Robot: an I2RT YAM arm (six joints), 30 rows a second.
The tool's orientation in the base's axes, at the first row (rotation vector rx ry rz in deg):
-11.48 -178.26 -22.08
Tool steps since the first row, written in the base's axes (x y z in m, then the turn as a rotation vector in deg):
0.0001 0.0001 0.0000 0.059 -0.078 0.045
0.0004 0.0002 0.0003 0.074 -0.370 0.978
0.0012 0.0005 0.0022 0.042 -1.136 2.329
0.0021 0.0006 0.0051 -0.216 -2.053 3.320
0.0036 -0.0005 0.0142 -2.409 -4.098 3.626
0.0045 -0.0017 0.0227 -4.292 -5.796 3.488
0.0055 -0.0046 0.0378 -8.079 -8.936 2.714
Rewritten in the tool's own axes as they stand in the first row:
-0.0001 0.0001 0.0000 -0.068 -0.057 -0.062
-0.0004 0.0003 -0.0002 -0.105 -0.109 -1.037
-0.0011 0.0012 -0.0020 -0.148 -0.521 -2.534
-0.0019 0.0021 -0.0048 0.008 -1.195 -3.722
-0.0034 0.0034 -0.0138 1.929 -3.365 -4.550
-0.0043 0.0044 -0.0224 3.580 -5.269 -4.858
-0.0054 0.0055 -0.0377 6.928 -8.956 -4.929

